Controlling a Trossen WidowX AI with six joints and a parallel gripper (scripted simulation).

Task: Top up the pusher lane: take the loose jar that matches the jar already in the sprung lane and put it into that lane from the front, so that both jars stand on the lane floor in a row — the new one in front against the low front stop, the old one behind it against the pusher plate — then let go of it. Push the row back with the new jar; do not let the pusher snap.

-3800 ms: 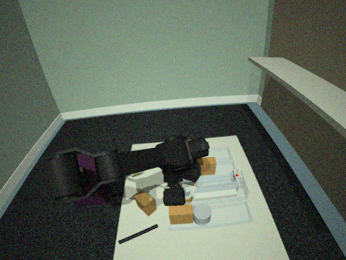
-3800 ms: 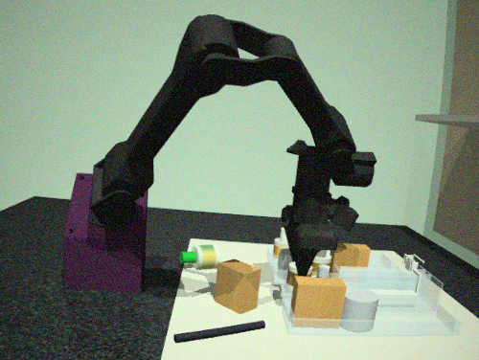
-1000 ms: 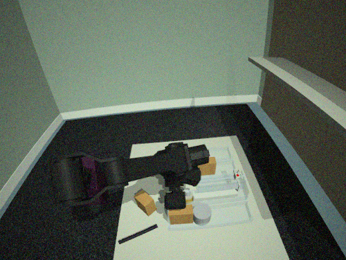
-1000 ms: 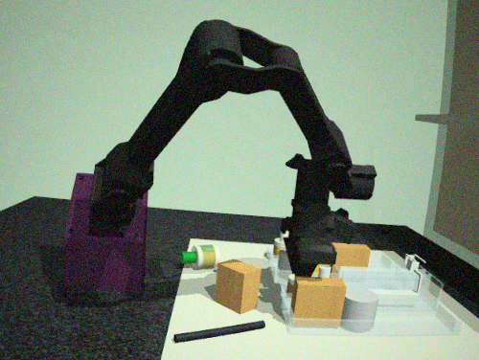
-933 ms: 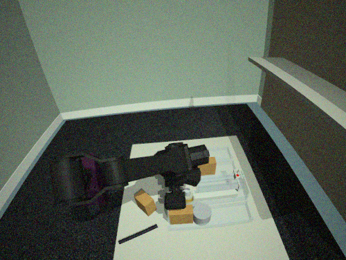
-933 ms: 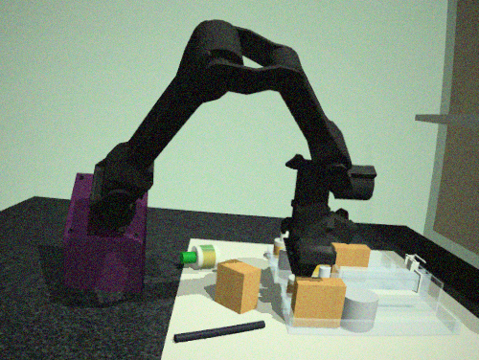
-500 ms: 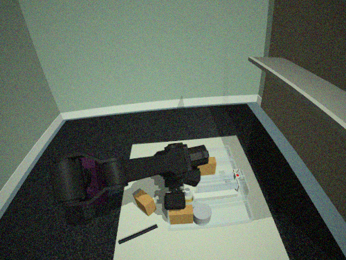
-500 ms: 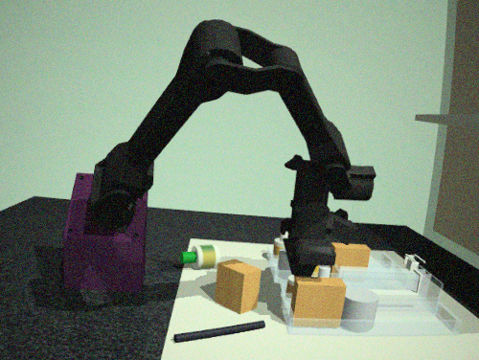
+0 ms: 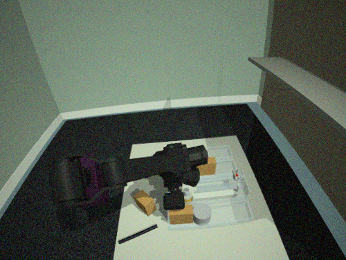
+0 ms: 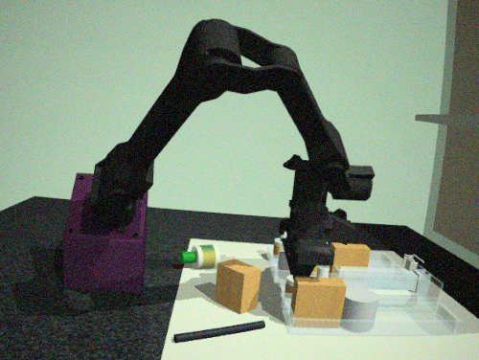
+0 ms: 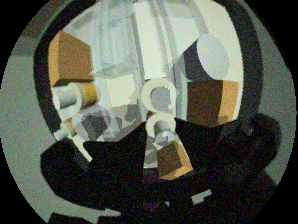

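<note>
My gripper tip is 10 cm past the orange box and 3 cm to the left of it. Round my gripper tip: red mark: 23 cm ahead, 5 cm to the left, 4 cm above; then black rod: 14 cm to the right, 12 cm behind, 2 cm below.
</note>
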